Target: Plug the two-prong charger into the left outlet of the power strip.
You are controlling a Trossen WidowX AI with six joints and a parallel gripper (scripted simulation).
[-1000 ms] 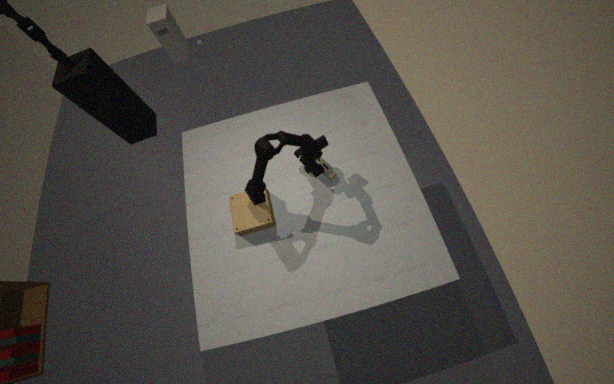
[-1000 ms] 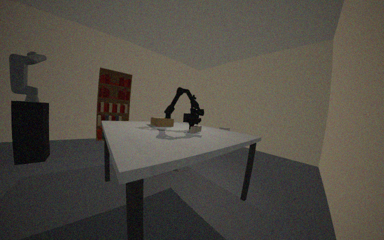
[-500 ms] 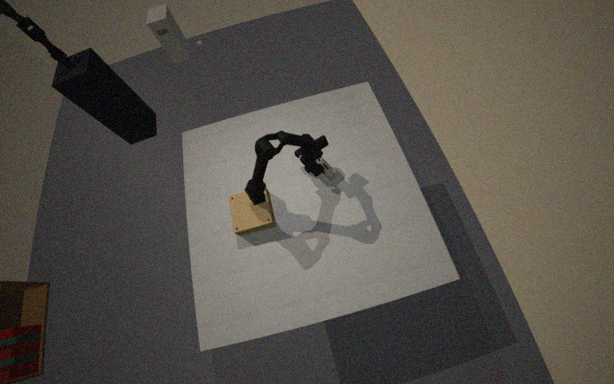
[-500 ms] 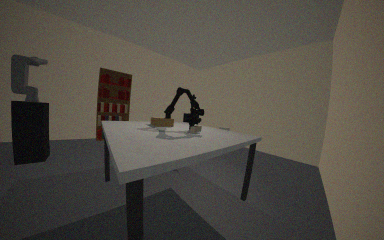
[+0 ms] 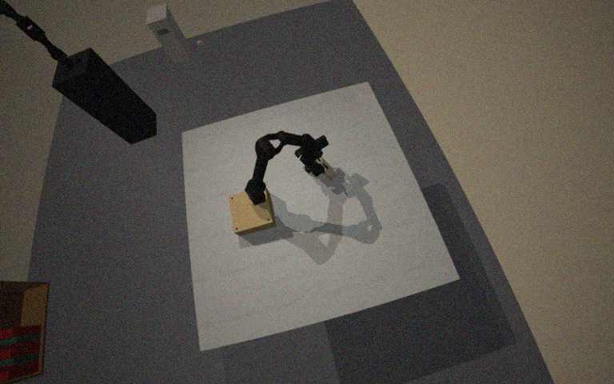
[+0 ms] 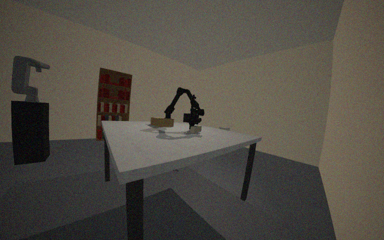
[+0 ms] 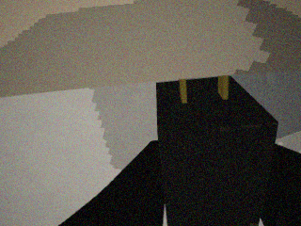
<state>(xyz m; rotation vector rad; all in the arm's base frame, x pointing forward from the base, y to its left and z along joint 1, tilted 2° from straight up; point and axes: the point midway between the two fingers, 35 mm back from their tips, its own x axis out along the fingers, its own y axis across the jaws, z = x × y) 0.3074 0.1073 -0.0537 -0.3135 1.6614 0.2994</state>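
Now: gripper tip 2 cm short of the black two-prong charger, 1 cm to the right of it and 1 cm below it.
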